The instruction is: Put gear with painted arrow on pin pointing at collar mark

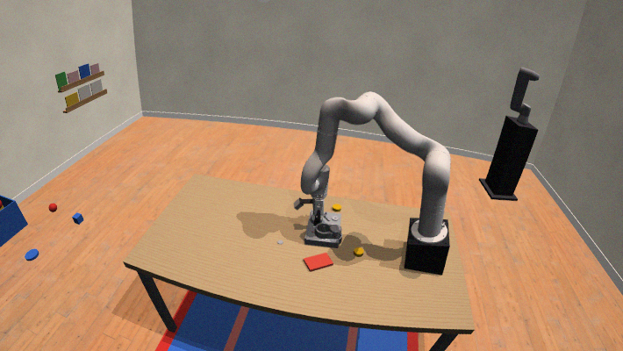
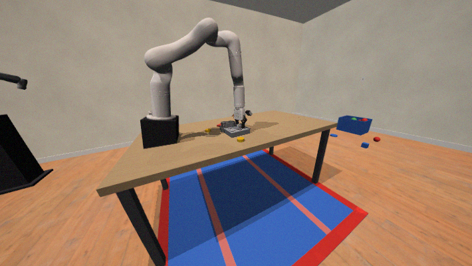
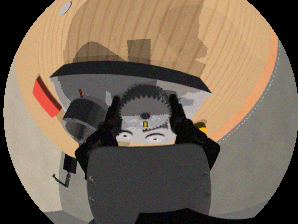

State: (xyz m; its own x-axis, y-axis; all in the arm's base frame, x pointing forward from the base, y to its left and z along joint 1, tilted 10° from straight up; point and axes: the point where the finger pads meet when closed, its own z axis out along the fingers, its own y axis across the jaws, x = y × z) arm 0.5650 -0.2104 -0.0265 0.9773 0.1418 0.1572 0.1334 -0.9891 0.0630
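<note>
Right now the toothed gear is right at my hand. The rest, counted from my hand: small grey disc: 17 cm ahead, 15 cm to the left, 5 cm below; red flat tile: 2 cm behind, 27 cm to the left, 5 cm below.
</note>
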